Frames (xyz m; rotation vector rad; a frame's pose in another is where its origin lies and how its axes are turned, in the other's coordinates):
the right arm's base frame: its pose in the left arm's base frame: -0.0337 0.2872 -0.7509 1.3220 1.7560 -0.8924
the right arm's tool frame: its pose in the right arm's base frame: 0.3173 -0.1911 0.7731 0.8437 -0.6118 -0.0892
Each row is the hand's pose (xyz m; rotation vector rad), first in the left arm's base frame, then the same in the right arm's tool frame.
Working: the left arm's base frame: its pose in the right arm's tool frame: -1.3574 -0.3926 0.0958 -1.2396 -0.9711 1.9761

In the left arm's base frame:
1: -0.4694 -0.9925 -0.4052 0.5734 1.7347 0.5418
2: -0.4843 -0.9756 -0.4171 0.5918 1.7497 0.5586
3: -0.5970 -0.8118 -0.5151 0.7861 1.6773 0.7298
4: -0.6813 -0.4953 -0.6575 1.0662 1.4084 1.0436
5: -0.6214 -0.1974 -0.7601 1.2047 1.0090 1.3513
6: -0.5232 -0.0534 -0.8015 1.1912 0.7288 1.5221
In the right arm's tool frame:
1: -0.6992 -0.1141 1.0225 -2.1223 0.7715 0.6227
2: -0.6845 -0.1320 1.0121 -2.1206 0.8048 0.6121
3: -0.5694 -0.2855 0.9010 -2.0567 1.0503 0.7501
4: -0.4409 -0.4886 0.6368 -1.9136 1.4183 1.1031
5: -0.4017 -0.5775 0.3311 -1.7636 1.6781 1.5658
6: -0.4166 -0.5676 0.1529 -1.6919 1.7587 1.8951

